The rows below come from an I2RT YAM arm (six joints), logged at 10 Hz.
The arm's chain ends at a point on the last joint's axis. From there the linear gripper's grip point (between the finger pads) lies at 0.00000 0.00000 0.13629 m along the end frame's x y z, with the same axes.
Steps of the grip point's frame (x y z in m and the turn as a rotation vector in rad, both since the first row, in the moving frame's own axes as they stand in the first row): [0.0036, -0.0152, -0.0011, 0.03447, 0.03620, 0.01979]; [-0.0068, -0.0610, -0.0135, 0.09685, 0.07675, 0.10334]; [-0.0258, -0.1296, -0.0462, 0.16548, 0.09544, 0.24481]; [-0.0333, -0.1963, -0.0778, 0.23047, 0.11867, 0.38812]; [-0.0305, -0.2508, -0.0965, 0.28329, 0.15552, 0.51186]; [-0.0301, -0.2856, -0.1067, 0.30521, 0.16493, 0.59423]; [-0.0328, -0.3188, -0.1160, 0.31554, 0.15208, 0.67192]
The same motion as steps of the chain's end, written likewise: [-0.0014, -0.0106, -0.0009, 0.03447, 0.03620, 0.01979]; [-0.0179, -0.0484, -0.0125, 0.09685, 0.07675, 0.10334]; [-0.0413, -0.1090, -0.0437, 0.16548, 0.09544, 0.24481]; [-0.0549, -0.1691, -0.0733, 0.23047, 0.11867, 0.38812]; [-0.0600, -0.2198, -0.0896, 0.28329, 0.15552, 0.51186]; [-0.0627, -0.2536, -0.0988, 0.30521, 0.16493, 0.59423]; [-0.0654, -0.2864, -0.1080, 0.31554, 0.15208, 0.67192]
